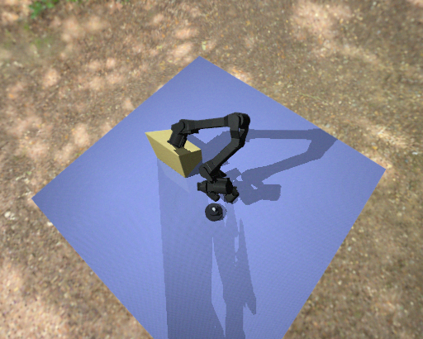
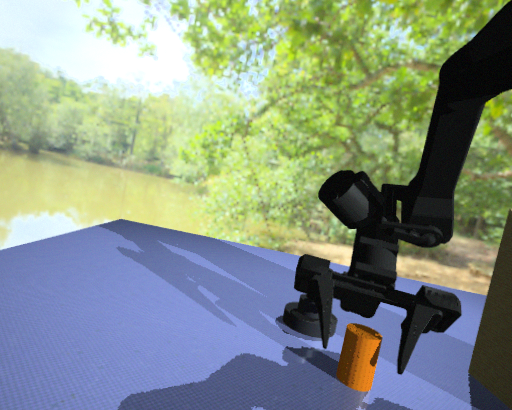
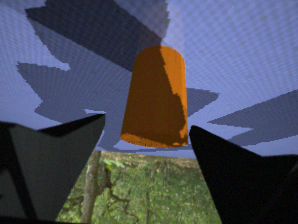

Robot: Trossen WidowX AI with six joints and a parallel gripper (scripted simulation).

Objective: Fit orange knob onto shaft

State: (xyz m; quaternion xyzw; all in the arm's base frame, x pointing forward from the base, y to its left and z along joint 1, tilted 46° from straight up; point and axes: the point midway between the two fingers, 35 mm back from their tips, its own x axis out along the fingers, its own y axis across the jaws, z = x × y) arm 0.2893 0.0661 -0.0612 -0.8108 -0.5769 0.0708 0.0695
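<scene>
Now: the orange knob 30 mm to the right of my gripper tip and 10 mm behind it. From my gripper tip the other things lie so: round pedestal 170 mm to the right, 10 mm below.
</scene>
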